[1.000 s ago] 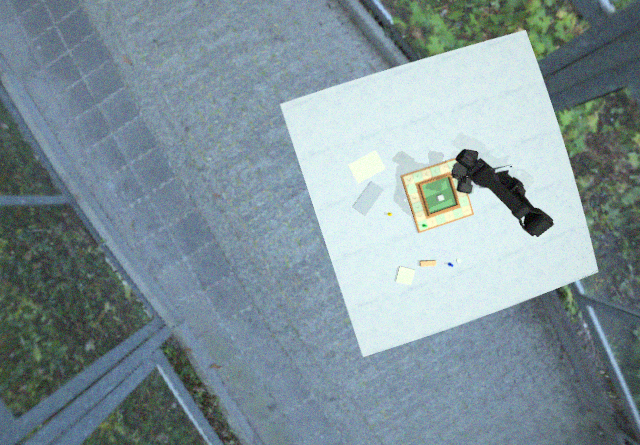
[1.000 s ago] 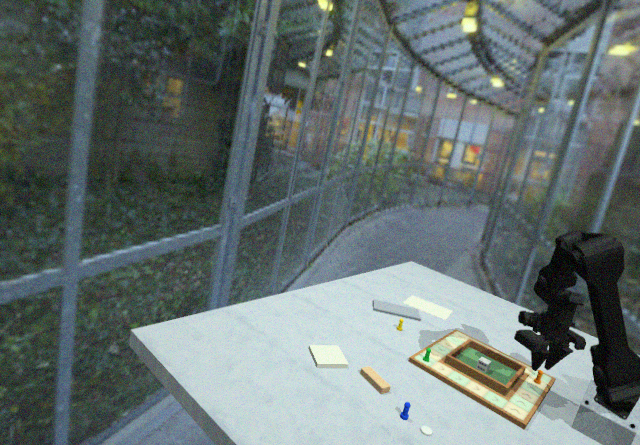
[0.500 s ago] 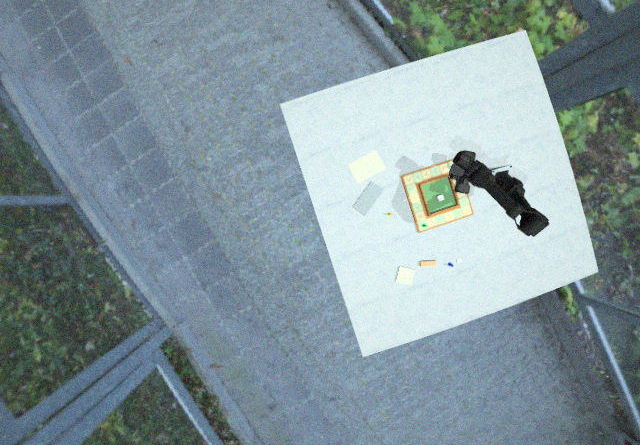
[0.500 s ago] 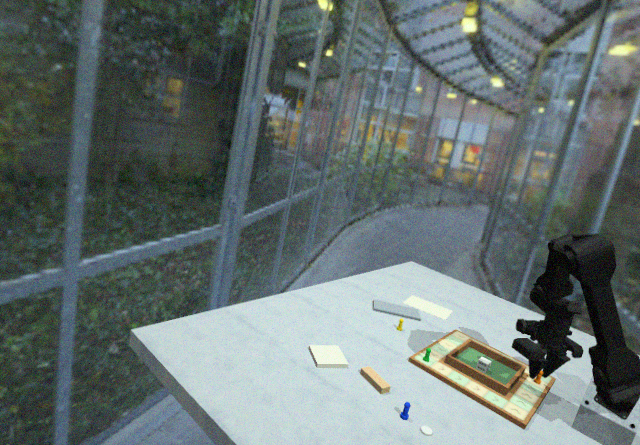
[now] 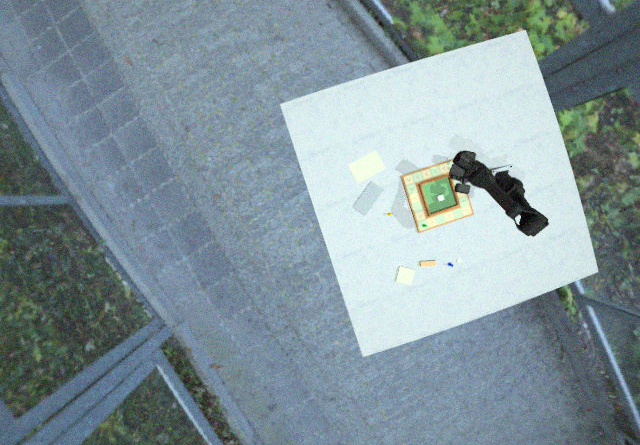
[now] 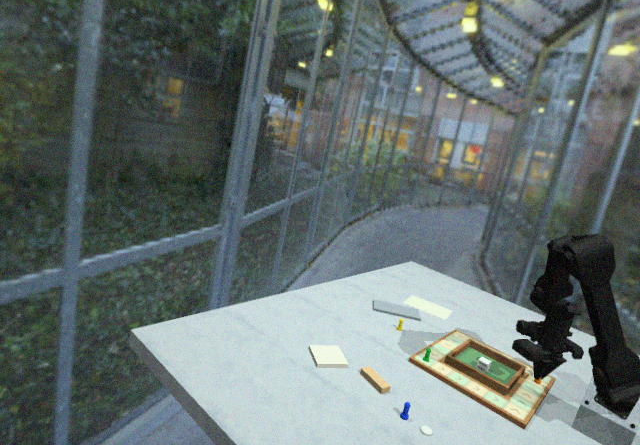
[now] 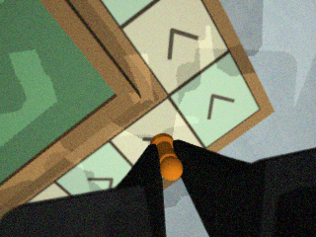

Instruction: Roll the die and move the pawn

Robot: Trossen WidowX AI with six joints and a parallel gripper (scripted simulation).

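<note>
Now: the green tray 100 mm ahead of my gripper tip, 80 mm to the left of it and 10 mm below it. From my gripper tip the other things lie so: white die 100 mm to the left, 100 mm ahead; orange pawn 10 mm above; green pawn 210 mm to the left, 200 mm ahead, 10 mm above.
</note>
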